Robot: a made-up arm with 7 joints. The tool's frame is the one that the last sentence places.
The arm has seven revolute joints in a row. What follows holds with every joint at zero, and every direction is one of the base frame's. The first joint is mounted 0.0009 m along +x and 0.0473 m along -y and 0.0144 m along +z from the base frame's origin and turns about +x. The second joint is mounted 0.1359 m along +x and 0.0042 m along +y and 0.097 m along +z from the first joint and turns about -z. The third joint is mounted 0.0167 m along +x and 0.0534 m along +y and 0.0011 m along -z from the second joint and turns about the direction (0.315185, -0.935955, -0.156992). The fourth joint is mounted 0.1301 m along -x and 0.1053 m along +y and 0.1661 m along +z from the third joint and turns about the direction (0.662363, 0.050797, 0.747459). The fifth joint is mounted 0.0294 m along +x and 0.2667 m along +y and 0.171 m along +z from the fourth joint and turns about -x. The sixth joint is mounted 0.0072 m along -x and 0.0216 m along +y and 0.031 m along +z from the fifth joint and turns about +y. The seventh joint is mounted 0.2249 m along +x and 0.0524 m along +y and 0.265 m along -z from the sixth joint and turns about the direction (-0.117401, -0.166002, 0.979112). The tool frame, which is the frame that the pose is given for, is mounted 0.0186 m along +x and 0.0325 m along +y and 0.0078 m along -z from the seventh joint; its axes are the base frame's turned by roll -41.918, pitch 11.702 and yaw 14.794 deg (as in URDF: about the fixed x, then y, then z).
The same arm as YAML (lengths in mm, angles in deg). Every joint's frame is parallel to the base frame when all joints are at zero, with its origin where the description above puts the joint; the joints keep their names.
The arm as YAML. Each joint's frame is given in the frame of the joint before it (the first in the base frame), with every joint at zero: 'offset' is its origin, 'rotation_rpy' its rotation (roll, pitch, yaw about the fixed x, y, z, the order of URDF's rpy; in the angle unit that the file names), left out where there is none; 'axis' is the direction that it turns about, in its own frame. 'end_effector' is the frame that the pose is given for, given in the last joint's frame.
length_unit: mm
angle_unit: deg
chain:
  - id: joint 1
    offset: [0.9, -47.3, 14.4]
    axis: [1.0, 0.0, 0.0]
  - id: joint 2
    offset: [135.9, 4.2, 97.0]
    axis: [0.0, 0.0, -1.0]
  - id: joint 3
    offset: [16.7, 53.4, -1.1]
    axis: [0.315185, -0.935955, -0.156992]
  - id: joint 4
    offset: [-130.1, 105.3, 166.1]
    axis: [0.662363, 0.050797, 0.747459]
  - id: joint 5
    offset: [29.4, 266.7, 171.0]
    axis: [-1.0, 0.0, 0.0]
  - id: joint 6
    offset: [-7.2, 21.6, 31.0]
    axis: [0.0, 1.0, 0.0]
  - id: joint 7
    offset: [224.9, 52.4, -265.0]
    axis: [-0.117401, -0.166002, 0.979112]
end_effector:
  offset: [18.6, 32.5, -7.8]
  rotation_rpy: [-41.92, 11.7, 14.79]

